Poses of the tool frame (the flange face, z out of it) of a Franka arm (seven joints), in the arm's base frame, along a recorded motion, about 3 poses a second.
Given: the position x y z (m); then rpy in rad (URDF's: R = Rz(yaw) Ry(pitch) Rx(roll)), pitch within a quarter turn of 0, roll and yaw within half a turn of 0.
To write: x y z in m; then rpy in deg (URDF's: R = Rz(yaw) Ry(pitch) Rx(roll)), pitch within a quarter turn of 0, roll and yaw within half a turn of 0. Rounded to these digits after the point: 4 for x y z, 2 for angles.
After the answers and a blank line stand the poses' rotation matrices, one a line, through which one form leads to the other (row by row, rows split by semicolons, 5 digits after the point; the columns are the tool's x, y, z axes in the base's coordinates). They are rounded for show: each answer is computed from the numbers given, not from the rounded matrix.
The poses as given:
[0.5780, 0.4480, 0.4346, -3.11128, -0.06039, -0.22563]
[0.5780, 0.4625, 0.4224, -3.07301, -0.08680, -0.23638]
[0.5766, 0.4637, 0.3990, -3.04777, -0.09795, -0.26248]
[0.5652, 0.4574, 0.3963, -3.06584, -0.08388, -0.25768]
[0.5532, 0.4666, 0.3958, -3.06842, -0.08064, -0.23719]
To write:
[0.5780, 0.4480, 0.4346, -178.26, -3.46, -12.93]
[0.5780, 0.4625, 0.4224, -176.07, -4.97, -13.54]
[0.5766, 0.4637, 0.3990, -174.62, -5.61, -15.04]
[0.5652, 0.4574, 0.3963, -175.66, -4.81, -14.76]
[0.5532, 0.4666, 0.3958, -175.81, -4.62, -13.59]

0.97288 -0.22183 0.06558; -0.22331 -0.97461 0.01604; 0.06035 -0.03025 -0.99772
0.96853 -0.22786 0.10013; -0.23330 -0.97130 0.04637; 0.08669 -0.06827 -0.99389
0.96112 -0.24949 0.11834; -0.25823 -0.96388 0.06521; 0.09779 -0.09324 -0.99083
0.96358 -0.24798 0.10007; -0.25394 -0.96583 0.05189; 0.08378 -0.07541 -0.99363
0.96884 -0.22862 0.09527; -0.23421 -0.97078 0.05218; 0.08055 -0.07287 -0.99408

